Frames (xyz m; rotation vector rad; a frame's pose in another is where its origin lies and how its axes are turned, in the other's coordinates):
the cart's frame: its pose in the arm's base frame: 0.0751 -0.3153 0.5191 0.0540 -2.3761 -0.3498
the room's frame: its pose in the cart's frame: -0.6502 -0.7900 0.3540 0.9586 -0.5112 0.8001
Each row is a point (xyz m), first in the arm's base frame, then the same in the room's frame.
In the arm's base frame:
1: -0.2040 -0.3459 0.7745
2: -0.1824 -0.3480 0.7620
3: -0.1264 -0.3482 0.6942
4: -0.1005 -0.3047 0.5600
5: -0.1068 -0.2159 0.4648
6: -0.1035 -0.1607 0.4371
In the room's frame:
1: 0.6841 -0.7249 -0.9215
2: 0.6636 -0.7106 -0.9200
3: 0.6122 -0.6426 -0.8987
4: 0.6061 -0.5052 -0.8578
5: 0.6492 -0.3823 -0.8614
6: 0.6698 -0.3291 -0.8852

